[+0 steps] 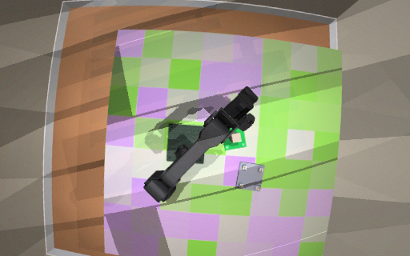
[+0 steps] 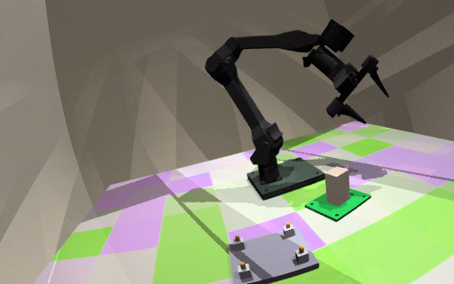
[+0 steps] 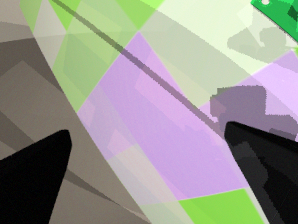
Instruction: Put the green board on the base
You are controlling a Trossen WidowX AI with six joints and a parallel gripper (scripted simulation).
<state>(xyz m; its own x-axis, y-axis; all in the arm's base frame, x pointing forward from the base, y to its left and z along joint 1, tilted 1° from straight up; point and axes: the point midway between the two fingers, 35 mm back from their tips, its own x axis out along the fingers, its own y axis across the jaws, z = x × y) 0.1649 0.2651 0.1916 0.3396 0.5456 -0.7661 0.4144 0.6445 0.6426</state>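
Right now the green board is 16 cm below my gripper tip, 15 cm to the right of it and 4 cm ahead of it. Round my gripper tip: grey base (33 cm to the right, 18 cm below, 17 cm ahead).
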